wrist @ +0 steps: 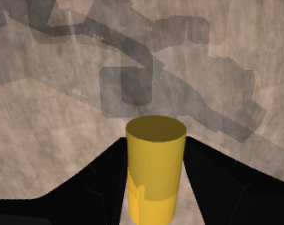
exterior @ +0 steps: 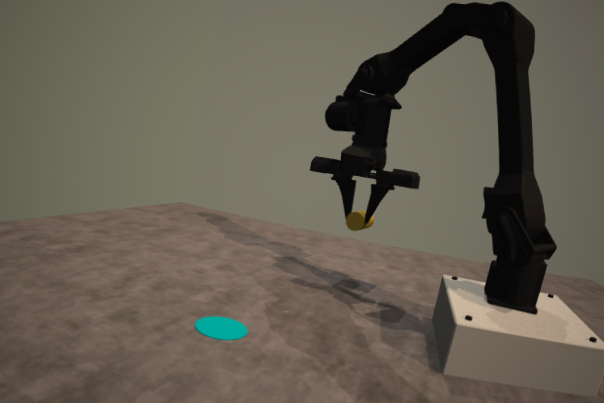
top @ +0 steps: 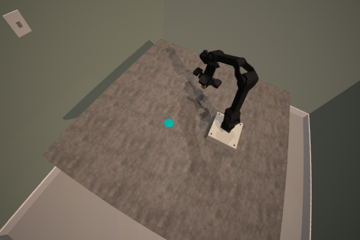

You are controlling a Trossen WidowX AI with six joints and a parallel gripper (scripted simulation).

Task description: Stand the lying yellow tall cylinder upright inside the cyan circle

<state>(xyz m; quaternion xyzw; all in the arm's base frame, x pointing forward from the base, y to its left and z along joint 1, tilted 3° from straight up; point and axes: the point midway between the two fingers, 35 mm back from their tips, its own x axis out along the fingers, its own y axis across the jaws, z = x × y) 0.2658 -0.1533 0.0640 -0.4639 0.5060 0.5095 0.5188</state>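
My gripper tip is 32 cm to the right of the cyan circle, 11 cm above it and 5 cm short of it. Round my gripper tip: yellow cylinder (2 cm to the right).
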